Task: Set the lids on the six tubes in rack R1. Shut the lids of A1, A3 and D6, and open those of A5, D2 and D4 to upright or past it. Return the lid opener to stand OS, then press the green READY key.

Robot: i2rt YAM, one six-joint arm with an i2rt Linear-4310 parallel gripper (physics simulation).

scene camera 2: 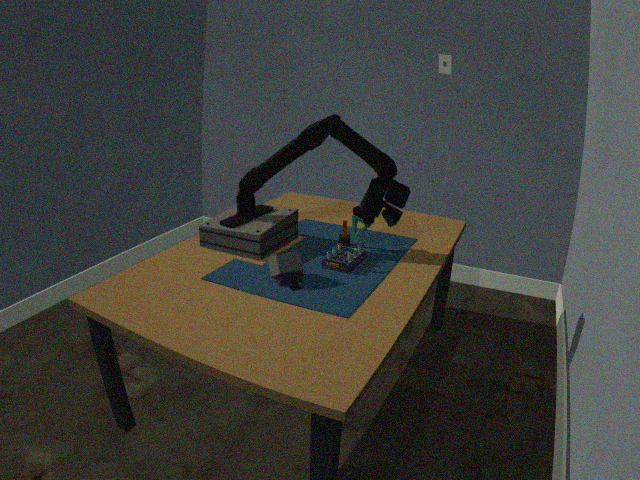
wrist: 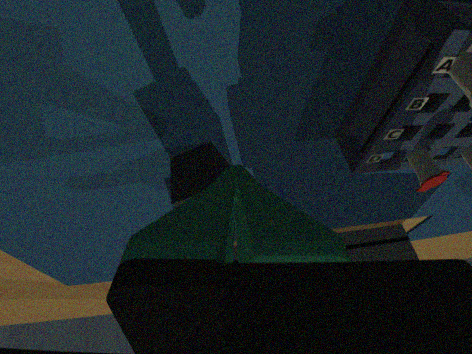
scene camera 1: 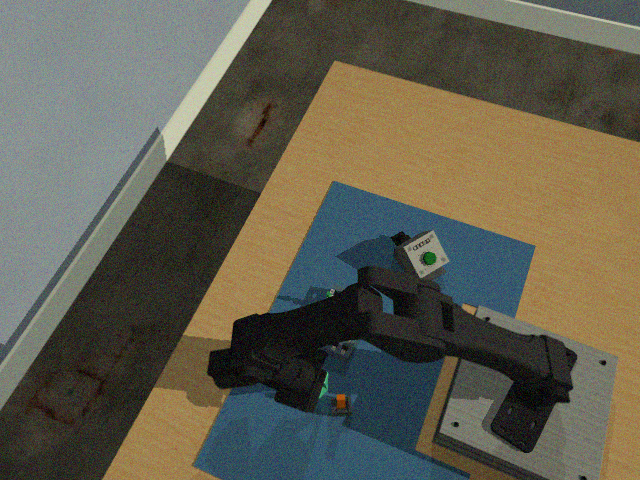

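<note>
My gripper (scene camera 1: 324, 385) (scene camera 2: 357, 226) (wrist: 235, 176) has green fingertips, which meet; it is shut and empty, above the mat beside rack R1. Rack R1 (scene camera 2: 343, 262) (wrist: 380, 102) shows row labels A to D at the right of the wrist view; the arm hides much of it in scene camera 1. A pale tube lid with a red face (wrist: 433, 181) sticks out near row D. Another pale lid (wrist: 464, 70) is near A. Other lid angles are too small or hidden to tell. The orange-handled lid opener (scene camera 1: 340, 401) (scene camera 2: 344, 227) stands upright in its dark stand. The green READY key (scene camera 1: 429, 257) is on a tilted box.
The READY box (scene camera 1: 412, 256) (scene camera 2: 285, 264) stands on the blue mat (scene camera 1: 480, 253) (scene camera 2: 330, 304), away from the rack. The arm's grey base block (scene camera 1: 584, 382) (scene camera 2: 279, 235) stands beside the mat. The arm spans over the mat. The wooden table (scene camera 1: 413, 134) (scene camera 2: 222, 330) extends around it.
</note>
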